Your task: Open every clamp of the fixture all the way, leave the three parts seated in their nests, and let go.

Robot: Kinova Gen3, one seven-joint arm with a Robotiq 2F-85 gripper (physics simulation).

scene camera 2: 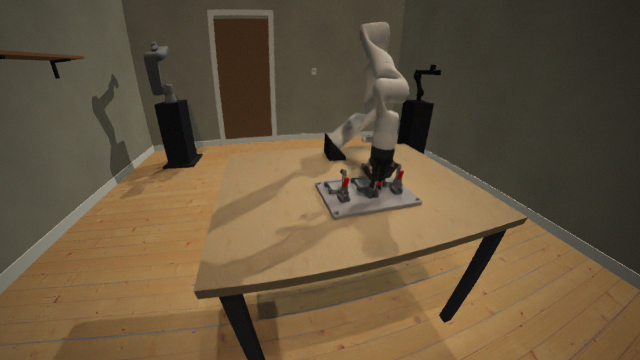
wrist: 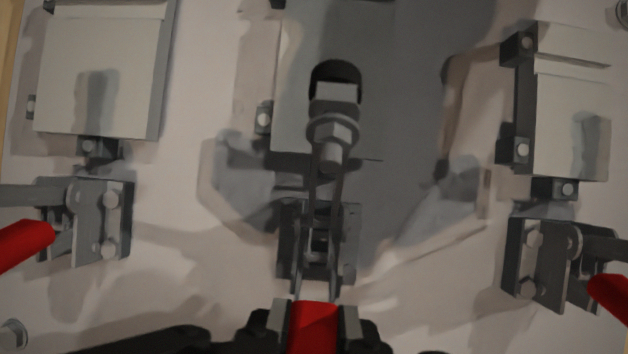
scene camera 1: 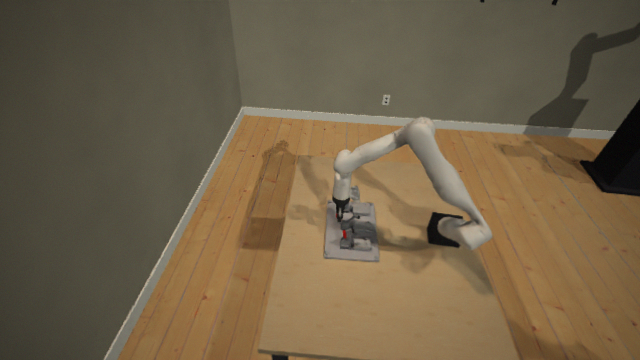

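Where they show: gripper, fingertip midpoint: [scene camera 2: 376,189] [wrist: 312,326] [scene camera 1: 339,220]; arm's base, link origin: [scene camera 2: 333,143] [scene camera 1: 448,227].
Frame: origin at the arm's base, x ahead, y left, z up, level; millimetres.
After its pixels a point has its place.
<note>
The fixture plate [scene camera 1: 334,252] {x 488, y 184, z -57 mm} [scene camera 2: 360,209] {x 537, y -40, z -56 mm} [wrist: 185,295] {x 497, y -28, z -56 mm} lies on the table. My gripper [scene camera 1: 339,218] {x 485, y 33, z -13 mm} [scene camera 2: 378,183] {x 485, y 33, z -13 mm} [wrist: 312,326] {x 485, y 33, z -13 mm} is shut on the middle clamp's red handle. In the wrist view the middle clamp's arm [wrist: 332,132] is tilted up, its tip above the middle part [wrist: 292,132] {x 412, y 11, z -40 mm}. The left clamp [wrist: 92,220] {x 465, y -69, z -30 mm} and right clamp [wrist: 545,265] {x 450, y 131, z -29 mm} have their arms away from the left part [wrist: 95,60] {x 394, y -85, z -35 mm} and the right part [wrist: 570,130] {x 389, y 133, z -30 mm}; the arm ends are out of the wrist view. All three parts sit at their nest blocks. My fingers partly hide the middle handle.
The left red handle [wrist: 25,242] {x 470, y -70, z 14 mm} [scene camera 2: 346,182] {x 479, y -78, z 17 mm} and right red handle [wrist: 610,295] {x 452, y 132, z 16 mm} [scene camera 2: 400,175] {x 461, y 137, z 21 mm} [scene camera 1: 344,234] {x 455, y 147, z 25 mm} stand on either side of my gripper. The wooden table [scene camera 1: 390,310] {x 252, y 402, z -72 mm} [scene camera 2: 280,240] {x 628, y -307, z -72 mm} carries the fixture and a black base block [scene camera 1: 436,237] {x 45, y 35, z -40 mm} [scene camera 2: 332,149] {x 73, y -25, z -10 mm}.
</note>
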